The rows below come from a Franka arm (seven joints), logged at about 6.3 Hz.
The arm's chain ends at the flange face. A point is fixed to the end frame.
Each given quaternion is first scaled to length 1.
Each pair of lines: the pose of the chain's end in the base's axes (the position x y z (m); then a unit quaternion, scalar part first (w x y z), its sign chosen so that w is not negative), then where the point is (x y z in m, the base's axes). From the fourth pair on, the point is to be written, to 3 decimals.
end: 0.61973, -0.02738, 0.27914, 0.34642, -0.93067, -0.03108, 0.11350
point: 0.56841 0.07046 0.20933
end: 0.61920, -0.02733, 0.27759, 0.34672, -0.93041, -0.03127, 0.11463
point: 0.56763 0.07051 0.20796
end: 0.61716, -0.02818, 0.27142, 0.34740, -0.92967, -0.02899, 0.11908
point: 0.56502 0.06979 0.20241
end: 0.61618, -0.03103, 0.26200, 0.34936, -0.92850, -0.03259, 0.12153
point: 0.563 0.067 0.194
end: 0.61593, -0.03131, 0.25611, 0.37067, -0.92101, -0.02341, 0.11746
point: 0.565 0.071 0.192
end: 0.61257, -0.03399, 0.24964, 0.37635, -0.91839, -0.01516, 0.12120
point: 0.562 0.069 0.187
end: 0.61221, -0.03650, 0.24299, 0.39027, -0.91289, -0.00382, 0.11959
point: 0.564 0.070 0.184
